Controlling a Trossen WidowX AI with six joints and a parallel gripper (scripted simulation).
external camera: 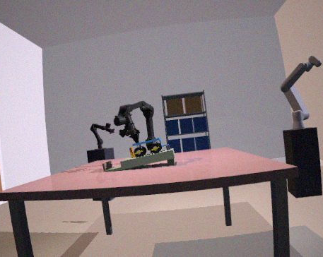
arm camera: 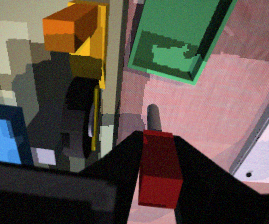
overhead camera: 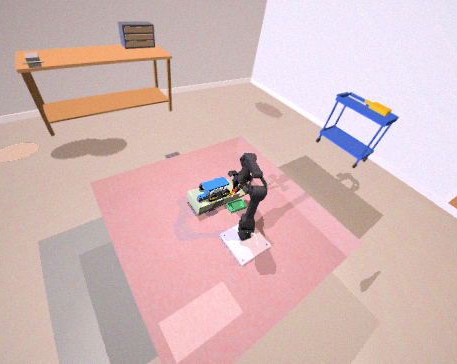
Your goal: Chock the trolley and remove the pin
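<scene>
Right now my gripper tip is 50 mm short of the yellow chock, 10 mm to the left of it and 60 mm above it. Also, from my gripper tip: stop pin: right at my gripper tip; then pale green ramp: 90 mm ahead, 90 mm to the left, 90 mm below; then blue-topped trolley: 90 mm ahead, 100 mm to the left, 20 mm below.
</scene>
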